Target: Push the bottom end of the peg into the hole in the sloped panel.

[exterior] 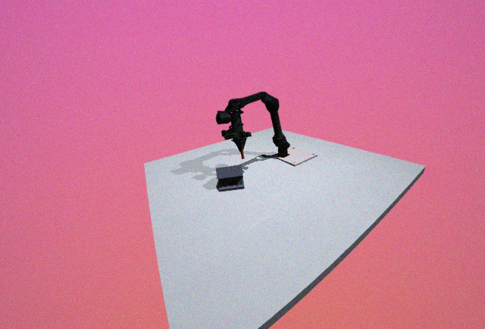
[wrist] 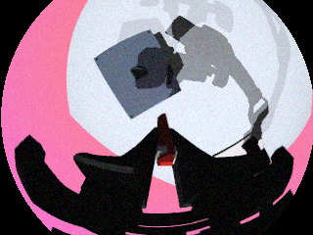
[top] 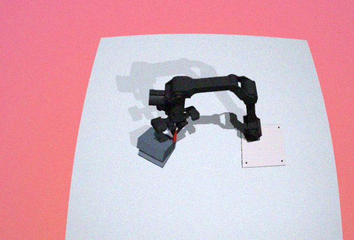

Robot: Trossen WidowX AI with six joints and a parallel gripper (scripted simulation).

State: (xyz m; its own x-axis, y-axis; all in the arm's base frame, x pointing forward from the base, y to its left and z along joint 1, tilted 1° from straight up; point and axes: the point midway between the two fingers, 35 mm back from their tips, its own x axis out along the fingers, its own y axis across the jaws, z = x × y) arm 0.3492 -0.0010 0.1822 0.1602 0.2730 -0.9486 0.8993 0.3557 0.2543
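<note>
My gripper tip is 9 cm above the sloped panel, 8 cm short of it and 1 cm to the left of it. Also, from my gripper tip: peg (2 cm above).
</note>
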